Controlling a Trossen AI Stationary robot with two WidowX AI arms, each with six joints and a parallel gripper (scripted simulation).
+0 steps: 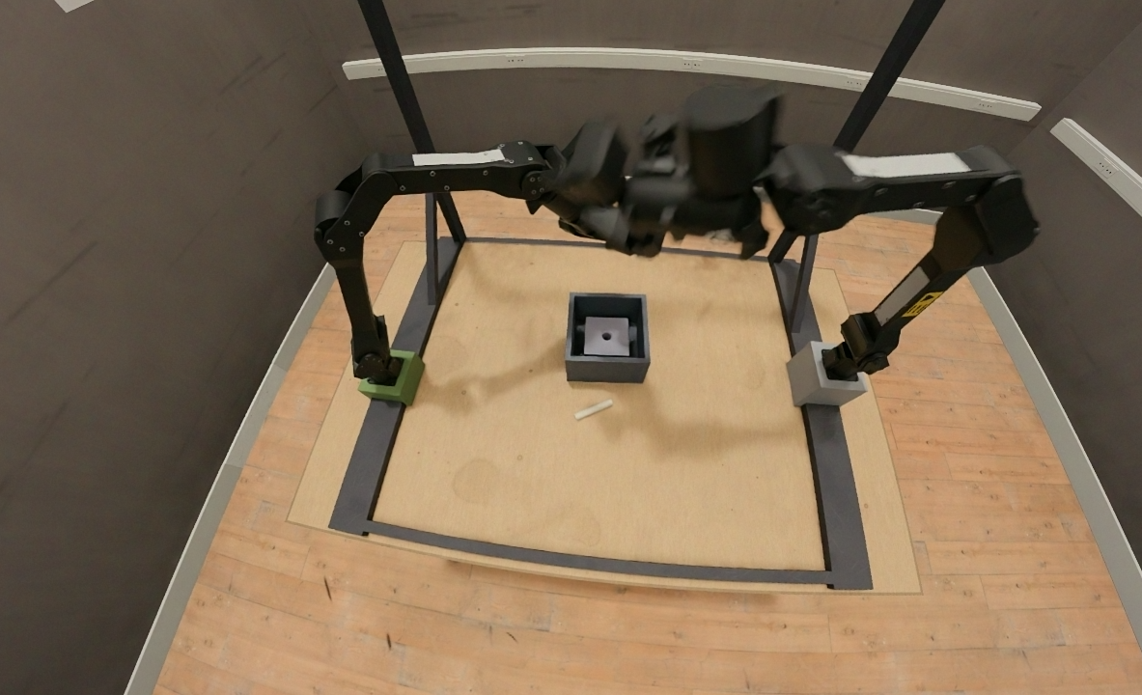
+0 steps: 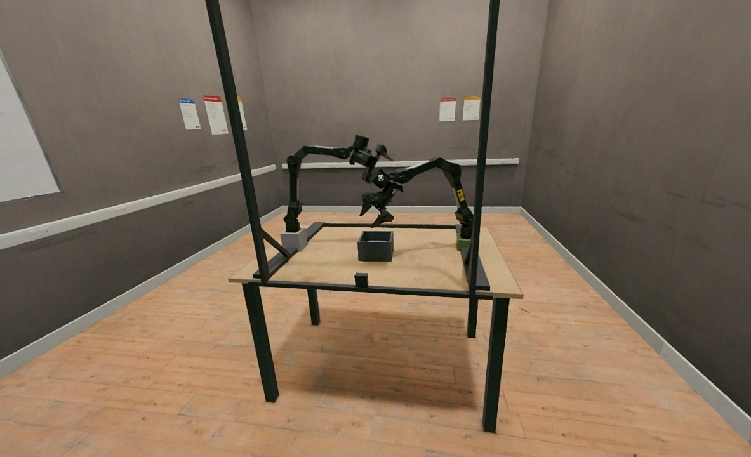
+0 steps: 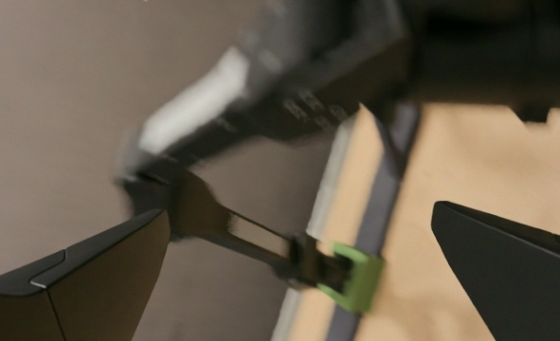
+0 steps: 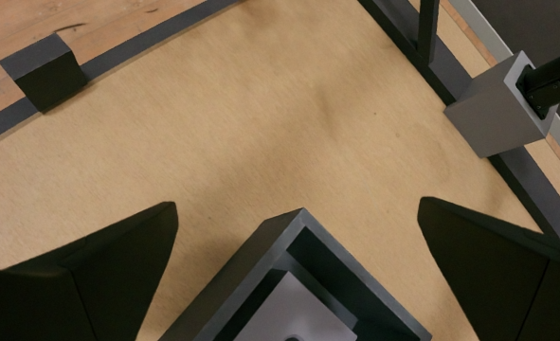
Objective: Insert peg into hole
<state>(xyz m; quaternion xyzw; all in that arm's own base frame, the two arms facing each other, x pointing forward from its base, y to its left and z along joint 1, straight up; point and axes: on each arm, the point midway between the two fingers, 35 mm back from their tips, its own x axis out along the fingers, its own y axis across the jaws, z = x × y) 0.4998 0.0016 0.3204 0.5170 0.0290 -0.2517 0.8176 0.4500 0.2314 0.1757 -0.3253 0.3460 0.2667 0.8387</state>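
My right hand is 24 cm short of the peg, 4 cm to the left of it and 23 cm above it. The rest, counted from my right hand: dark border strip 52 cm ahead, 4 cm to the right, 22 cm below; then grey plate 10 cm ahead, 1 cm to the right, 19 cm below.
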